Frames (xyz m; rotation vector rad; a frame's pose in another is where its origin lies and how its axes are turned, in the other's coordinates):
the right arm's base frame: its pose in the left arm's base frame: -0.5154 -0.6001 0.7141 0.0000 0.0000 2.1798
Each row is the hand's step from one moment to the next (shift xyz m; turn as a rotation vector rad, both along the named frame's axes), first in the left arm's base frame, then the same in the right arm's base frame.
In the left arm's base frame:
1: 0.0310 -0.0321 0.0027 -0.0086 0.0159 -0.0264
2: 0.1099 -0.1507 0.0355 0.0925 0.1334 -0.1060
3: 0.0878 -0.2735 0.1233 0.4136 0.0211 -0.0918
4: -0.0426 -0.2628 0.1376 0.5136 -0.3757 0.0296
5: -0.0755 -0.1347 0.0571 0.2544 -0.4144 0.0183
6: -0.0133 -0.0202 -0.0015 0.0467 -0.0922 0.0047
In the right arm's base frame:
1: -0.0441 -0.0071 0.0027 0.0180 -0.0020 -0.0264
2: -0.1865 -0.0039 0.0355 0.0565 -0.1522 -0.1060
3: -0.2746 0.0844 0.1233 -0.2193 -0.3513 -0.0918
4: -0.1912 0.1853 0.1376 -0.6020 -0.2063 0.0296
5: -0.0673 0.1390 0.0571 -0.4854 0.0284 0.0183
6: -0.0090 0.0225 -0.0015 -0.1023 0.0144 0.0047

